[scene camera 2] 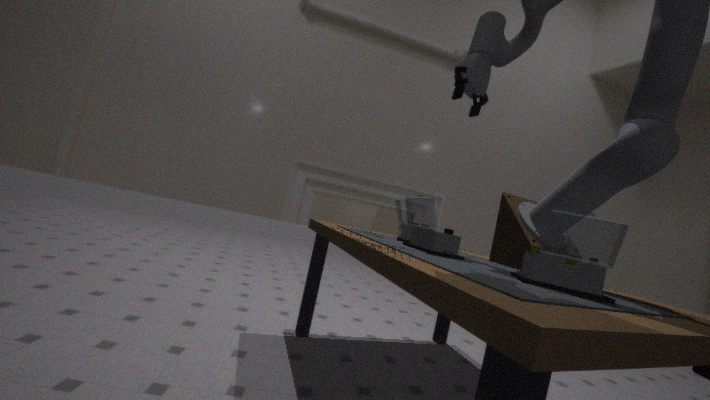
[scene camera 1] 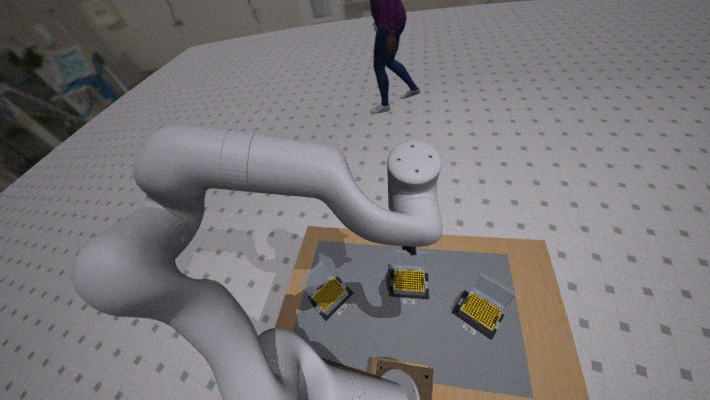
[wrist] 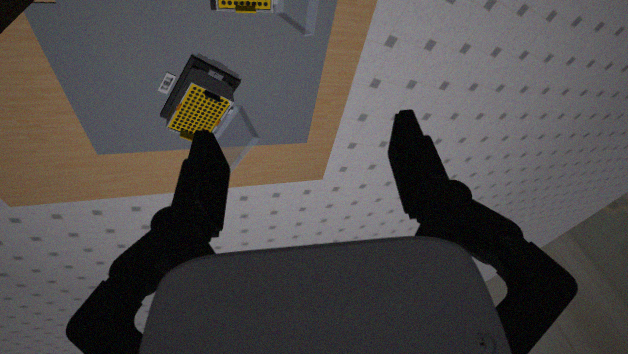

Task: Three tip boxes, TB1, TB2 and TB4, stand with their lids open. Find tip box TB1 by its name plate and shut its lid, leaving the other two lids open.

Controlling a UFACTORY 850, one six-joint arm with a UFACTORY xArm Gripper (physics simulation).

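Note:
My gripper [scene camera 2: 466,106] [wrist: 305,140] is open and empty, high above the table; the arm mostly hides it in scene camera 1. A tip box [scene camera 1: 480,311] [wrist: 200,109] with yellow tips stands at the right of the mat in scene camera 1. Its clear lid [scene camera 1: 492,291] [wrist: 236,127] is open. Its name plate [scene camera 1: 469,328] [wrist: 167,83] seems to read TB1 in the wrist view, in small blurred print. The middle tip box [scene camera 1: 410,281] [wrist: 245,5] and the left tip box [scene camera 1: 330,294] also have open lids; their plates are too small to read.
The boxes stand on a grey mat [scene camera 1: 430,335] [wrist: 125,45] on a wooden table [scene camera 1: 555,310] [scene camera 2: 450,292] [wrist: 280,167]. The arm's base plate [scene camera 1: 425,382] is at the near edge in scene camera 1. A person [scene camera 1: 389,45] is on the floor beyond the table.

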